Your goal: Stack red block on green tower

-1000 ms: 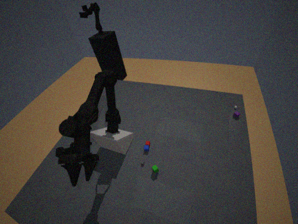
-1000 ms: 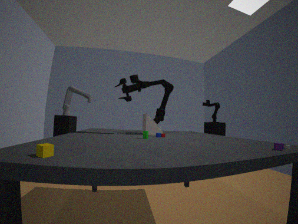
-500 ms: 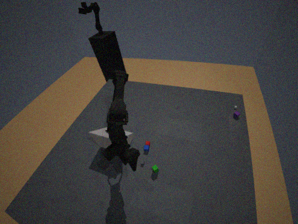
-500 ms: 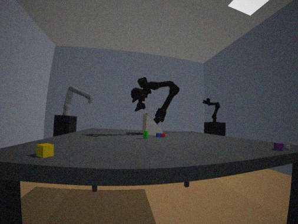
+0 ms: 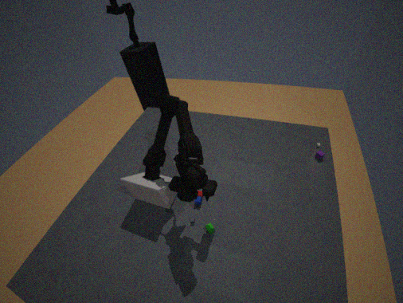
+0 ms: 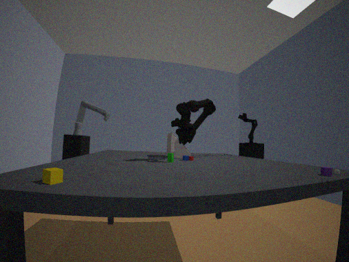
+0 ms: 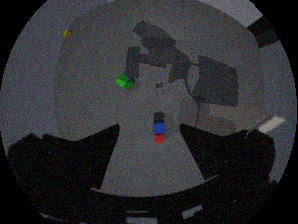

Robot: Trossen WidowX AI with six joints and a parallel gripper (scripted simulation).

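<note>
Now: the red block 100 mm below my gripper tip, 60 mm to the left of it and 30 mm behind it. Round my gripper tip: blue block (90 mm below, 30 mm to the left, 20 mm behind); then yellow block (560 mm ahead, 380 mm to the right, 90 mm below); then purple block (500 mm to the left, 480 mm ahead, 90 mm below).
</note>
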